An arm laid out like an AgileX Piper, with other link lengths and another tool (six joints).
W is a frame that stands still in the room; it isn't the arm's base.
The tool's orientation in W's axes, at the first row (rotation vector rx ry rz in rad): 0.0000, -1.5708, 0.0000
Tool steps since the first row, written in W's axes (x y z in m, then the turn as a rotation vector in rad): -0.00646, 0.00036, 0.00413, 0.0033, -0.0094, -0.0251; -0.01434, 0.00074, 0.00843, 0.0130, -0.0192, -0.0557; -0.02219, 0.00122, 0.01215, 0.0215, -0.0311, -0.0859; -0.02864, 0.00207, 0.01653, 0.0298, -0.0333, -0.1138; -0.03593, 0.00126, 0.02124, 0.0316, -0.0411, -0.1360; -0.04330, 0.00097, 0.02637, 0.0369, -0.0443, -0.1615; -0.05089, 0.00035, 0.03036, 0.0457, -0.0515, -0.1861; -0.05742, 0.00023, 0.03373, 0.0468, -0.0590, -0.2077; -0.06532, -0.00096, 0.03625, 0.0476, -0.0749, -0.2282; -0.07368, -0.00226, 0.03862, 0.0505, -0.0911, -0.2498; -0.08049, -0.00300, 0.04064, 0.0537, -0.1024, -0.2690; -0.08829, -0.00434, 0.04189, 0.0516, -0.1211, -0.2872; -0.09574, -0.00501, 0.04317, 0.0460, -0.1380, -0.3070
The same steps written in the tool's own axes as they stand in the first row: 0.00413, 0.00036, 0.00646, -0.0251, -0.0094, -0.0033; 0.00843, 0.00074, 0.01434, -0.0557, -0.0192, -0.0130; 0.01215, 0.00122, 0.02219, -0.0859, -0.0311, -0.0215; 0.01653, 0.00207, 0.02864, -0.1138, -0.0333, -0.0298; 0.02124, 0.00126, 0.03593, -0.1360, -0.0411, -0.0316; 0.02637, 0.00097, 0.04330, -0.1615, -0.0443, -0.0369; 0.03036, 0.00035, 0.05089, -0.1861, -0.0515, -0.0457; 0.03373, 0.00023, 0.05742, -0.2077, -0.0590, -0.0468; 0.03625, -0.00096, 0.06532, -0.2282, -0.0749, -0.0476; 0.03862, -0.00226, 0.07368, -0.2498, -0.0911, -0.0505; 0.04064, -0.00300, 0.08049, -0.2690, -0.1024, -0.0537; 0.04189, -0.00434, 0.08829, -0.2872, -0.1211, -0.0516; 0.04317, -0.00501, 0.09574, -0.3070, -0.1380, -0.0460
